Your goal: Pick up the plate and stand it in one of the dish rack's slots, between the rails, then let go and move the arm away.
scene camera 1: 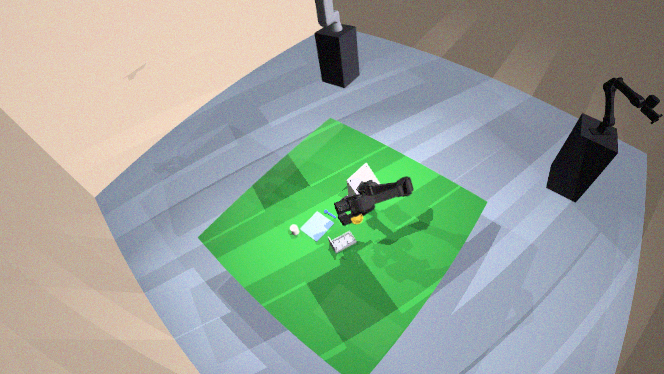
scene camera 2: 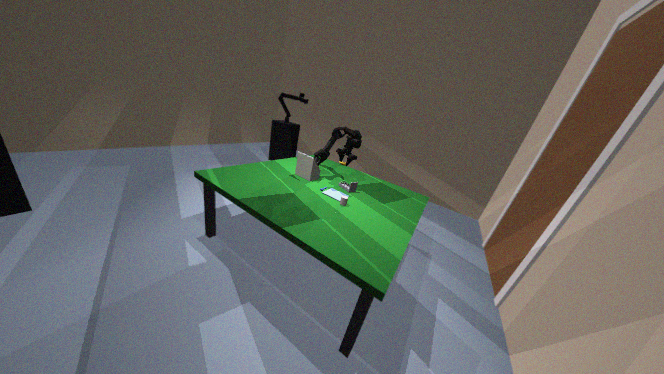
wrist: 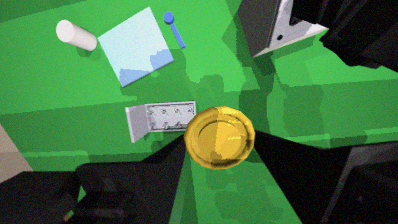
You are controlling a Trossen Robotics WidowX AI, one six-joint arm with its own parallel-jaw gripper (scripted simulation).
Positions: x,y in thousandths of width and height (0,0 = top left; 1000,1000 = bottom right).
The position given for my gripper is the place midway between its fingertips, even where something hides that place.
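Observation:
Through the wrist view I see a yellow plate (wrist: 554,614), carried by my gripper (wrist: 546,605). The same view gives me a pale blue square mat (wrist: 343,212) and a white cup (wrist: 177,150), and a grey dish rack (wrist: 413,520) is there as well.

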